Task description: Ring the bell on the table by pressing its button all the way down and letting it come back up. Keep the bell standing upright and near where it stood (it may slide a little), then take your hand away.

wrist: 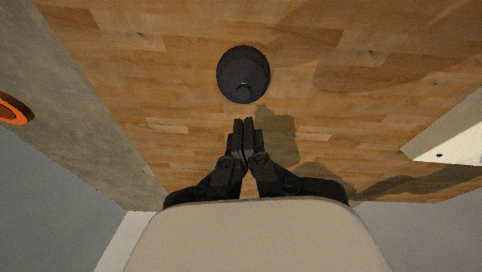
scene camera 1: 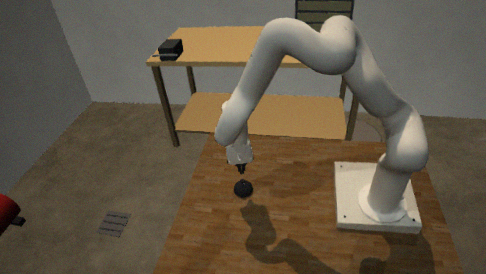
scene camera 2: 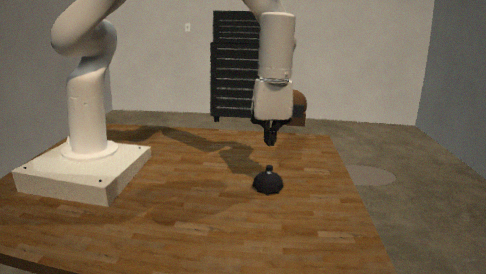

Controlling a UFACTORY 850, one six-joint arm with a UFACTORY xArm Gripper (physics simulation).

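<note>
A black dome-shaped bell (scene camera 1: 243,189) (scene camera 2: 268,184) (wrist: 243,70) stands upright on the wooden table (scene camera 1: 300,210) (scene camera 2: 210,240) (wrist: 165,75). Its small button (scene camera 2: 269,168) (wrist: 243,91) stands up at the top of the dome, with a light stem showing under it. My gripper (scene camera 1: 242,172) (scene camera 2: 270,144) (wrist: 246,129) is shut with its fingertips together and nothing between them. It points down above the bell, and a clear gap shows between the fingertips and the button in scene camera 2.
The arm's white base plate (scene camera 1: 350,225) (scene camera 2: 60,187) (wrist: 450,145) is on the same table. A second table (scene camera 1: 215,45) with a black box (scene camera 1: 171,49) stands behind. A dark drawer cabinet (scene camera 2: 235,75) is by the wall. The arm's shadow falls near the bell.
</note>
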